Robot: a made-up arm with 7 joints. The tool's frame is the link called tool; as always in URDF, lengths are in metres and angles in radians.
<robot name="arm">
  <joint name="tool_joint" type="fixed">
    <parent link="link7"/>
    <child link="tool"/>
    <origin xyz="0 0 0" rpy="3.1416 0 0"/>
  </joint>
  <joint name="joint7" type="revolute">
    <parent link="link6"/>
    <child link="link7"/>
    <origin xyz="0.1 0 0"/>
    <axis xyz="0 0 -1"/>
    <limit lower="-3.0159" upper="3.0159"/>
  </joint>
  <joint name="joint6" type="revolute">
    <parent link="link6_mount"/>
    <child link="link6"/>
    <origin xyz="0 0 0"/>
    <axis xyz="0 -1 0"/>
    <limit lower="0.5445" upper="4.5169"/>
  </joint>
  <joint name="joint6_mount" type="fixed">
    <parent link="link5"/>
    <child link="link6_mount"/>
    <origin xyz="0 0 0"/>
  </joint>
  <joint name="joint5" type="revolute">
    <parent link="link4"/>
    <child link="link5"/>
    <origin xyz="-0.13 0 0.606"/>
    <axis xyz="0 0 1"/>
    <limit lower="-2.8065" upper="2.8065"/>
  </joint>
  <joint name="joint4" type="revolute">
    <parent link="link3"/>
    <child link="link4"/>
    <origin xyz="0.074 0 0"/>
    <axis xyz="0 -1 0"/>
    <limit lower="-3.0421" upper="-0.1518"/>
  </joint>
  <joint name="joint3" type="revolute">
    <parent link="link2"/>
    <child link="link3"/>
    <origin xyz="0 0 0.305"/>
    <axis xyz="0 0 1"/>
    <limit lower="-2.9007" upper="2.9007"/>
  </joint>
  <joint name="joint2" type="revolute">
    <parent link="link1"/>
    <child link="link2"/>
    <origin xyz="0 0 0"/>
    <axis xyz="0 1 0"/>
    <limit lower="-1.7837" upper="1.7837"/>
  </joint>
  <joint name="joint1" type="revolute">
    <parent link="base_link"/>
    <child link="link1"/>
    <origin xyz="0 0 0.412"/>
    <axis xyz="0 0 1"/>
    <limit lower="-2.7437" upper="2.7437"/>
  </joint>
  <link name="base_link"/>
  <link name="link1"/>
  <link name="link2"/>
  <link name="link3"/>
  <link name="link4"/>
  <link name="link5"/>
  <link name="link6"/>
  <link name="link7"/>
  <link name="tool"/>
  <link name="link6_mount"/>
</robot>
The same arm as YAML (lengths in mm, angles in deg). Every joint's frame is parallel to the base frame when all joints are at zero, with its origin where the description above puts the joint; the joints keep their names.
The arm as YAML. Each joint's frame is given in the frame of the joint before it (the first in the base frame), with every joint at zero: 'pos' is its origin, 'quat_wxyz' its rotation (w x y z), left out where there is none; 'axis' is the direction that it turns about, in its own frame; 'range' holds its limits. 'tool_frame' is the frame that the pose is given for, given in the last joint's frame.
length_unit: mm
angle_unit: deg
joints:
  - joint: joint1
    pos: [0.0, 0.0, 412.0]
    axis: [0.0, 0.0, 1.0]
    range: [-157.2, 157.2]
  - joint: joint2
    pos: [0.0, 0.0, 0.0]
    axis: [0.0, 1.0, 0.0]
    range: [-102.2, 102.2]
  - joint: joint3
    pos: [0.0, 0.0, 305.0]
    axis: [0.0, 0.0, 1.0]
    range: [-166.2, 166.2]
  - joint: joint4
    pos: [74.0, 0.0, 0.0]
    axis: [0.0, -1.0, 0.0]
    range: [-174.3, -8.7]
  - joint: joint5
    pos: [-130.0, 0.0, 606.0]
    axis: [0.0, 0.0, 1.0]
    range: [-160.8, 160.8]
  - joint: joint6
    pos: [0.0, 0.0, 0.0]
    axis: [0.0, -1.0, 0.0]
    range: [31.2, 258.8]
  - joint: joint7
    pos: [100.0, 0.0, 0.0]
    axis: [0.0, 0.0, -1.0]
    range: [-172.8, 172.8]
tool_frame:
  pos: [0.0, 0.0, 0.0]
  quat_wxyz: [0.000004, -1.0, 0.0, 0.0]

